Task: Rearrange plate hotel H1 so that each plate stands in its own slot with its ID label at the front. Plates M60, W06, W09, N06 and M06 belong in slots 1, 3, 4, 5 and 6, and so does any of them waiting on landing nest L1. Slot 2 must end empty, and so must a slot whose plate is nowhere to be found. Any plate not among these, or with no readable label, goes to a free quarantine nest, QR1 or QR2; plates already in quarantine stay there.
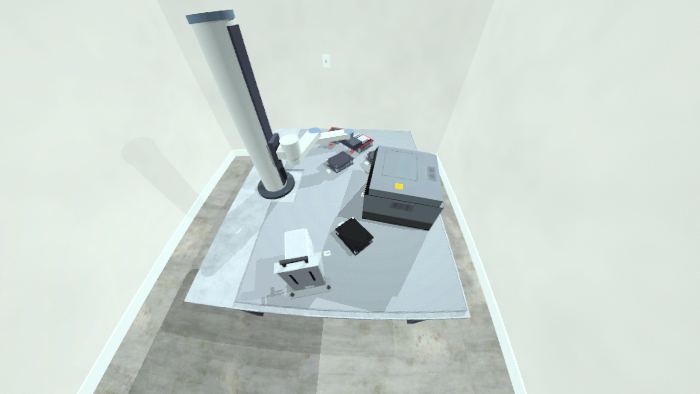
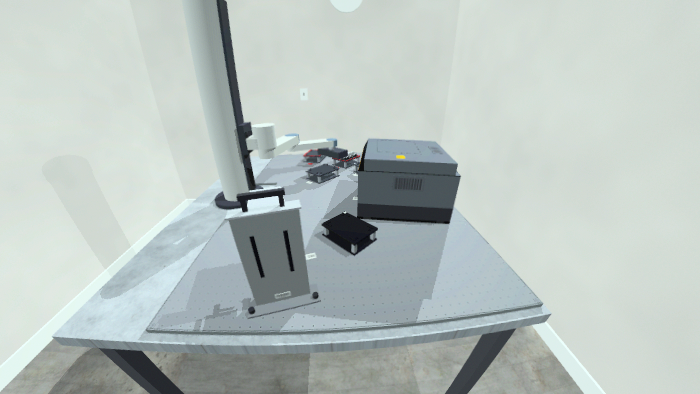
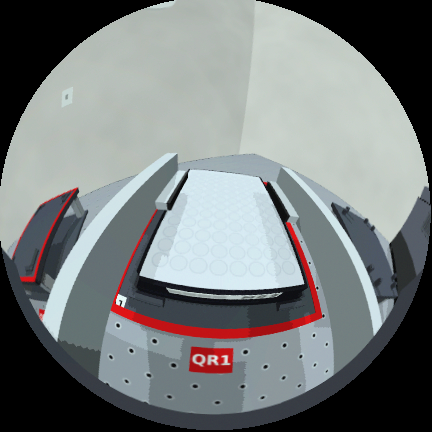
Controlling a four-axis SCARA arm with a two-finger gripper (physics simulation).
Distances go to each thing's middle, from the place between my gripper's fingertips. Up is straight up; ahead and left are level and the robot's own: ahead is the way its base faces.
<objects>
Now: hand 2 cm past the quarantine nest QR1 [image 3: 175,311], 2 cm to the left of it and 4 cm above it. The rest, counted from my hand: black nest [image 2: 344,226]: 6 cm behind, 84 cm to the right, 4 cm below; then plate hotel H1 [image 2: 267,229]: 25 cm behind, 109 cm to the right, 5 cm above.
</objects>
